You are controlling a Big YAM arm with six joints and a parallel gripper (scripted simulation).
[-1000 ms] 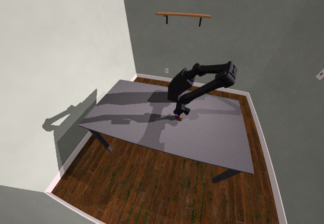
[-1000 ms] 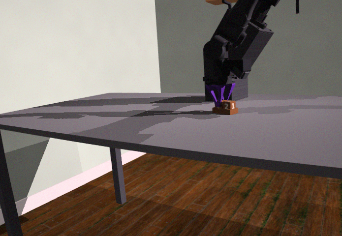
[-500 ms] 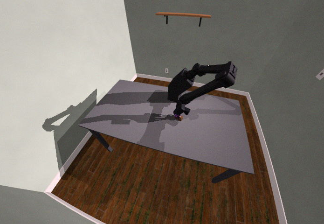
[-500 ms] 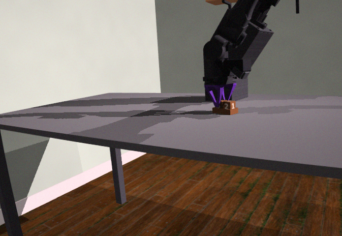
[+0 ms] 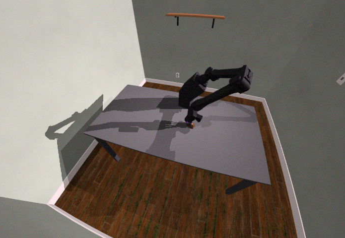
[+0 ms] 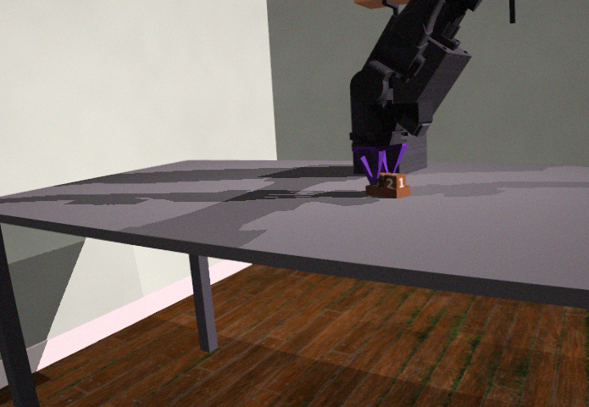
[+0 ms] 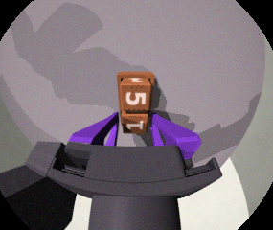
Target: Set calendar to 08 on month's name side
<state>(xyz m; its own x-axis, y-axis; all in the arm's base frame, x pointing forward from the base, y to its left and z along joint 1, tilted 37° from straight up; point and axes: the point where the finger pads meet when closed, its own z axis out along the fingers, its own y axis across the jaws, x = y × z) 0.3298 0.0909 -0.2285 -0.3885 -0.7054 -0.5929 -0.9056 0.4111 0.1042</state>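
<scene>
Now: the brown digit cube right at my hand. Round my hand: brown calendar tray (20 mm to the left, 20 mm below, 10 mm ahead).
</scene>
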